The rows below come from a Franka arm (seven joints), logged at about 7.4 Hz.
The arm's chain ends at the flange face. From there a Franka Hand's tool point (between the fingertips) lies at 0.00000 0.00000 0.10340 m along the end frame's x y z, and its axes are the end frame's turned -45 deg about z.
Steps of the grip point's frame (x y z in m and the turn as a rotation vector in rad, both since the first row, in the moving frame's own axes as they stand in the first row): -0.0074, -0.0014, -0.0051, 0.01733, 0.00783, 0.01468; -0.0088, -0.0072, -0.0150, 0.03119, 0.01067, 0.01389; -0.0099, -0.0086, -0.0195, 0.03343, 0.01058, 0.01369; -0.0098, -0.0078, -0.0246, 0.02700, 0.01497, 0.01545; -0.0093, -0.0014, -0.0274, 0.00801, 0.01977, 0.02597; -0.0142, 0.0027, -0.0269, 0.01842, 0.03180, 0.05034; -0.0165, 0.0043, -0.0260, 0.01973, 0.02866, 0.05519
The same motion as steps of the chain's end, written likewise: -0.0055, 0.0061, -0.0051, 0.01779, -0.00672, 0.01468; -0.0098, 0.0042, -0.0149, 0.02960, -0.01451, 0.01389; -0.0114, 0.0041, -0.0194, 0.03112, -0.01616, 0.01369; -0.0116, 0.0045, -0.0246, 0.02968, -0.00851, 0.01545; -0.0085, 0.0076, -0.0274, 0.01964, 0.00832, 0.02597; -0.0092, 0.0156, -0.0268, 0.03551, 0.00946, 0.05034; -0.0094, 0.0182, -0.0259, 0.03422, 0.00631, 0.05519
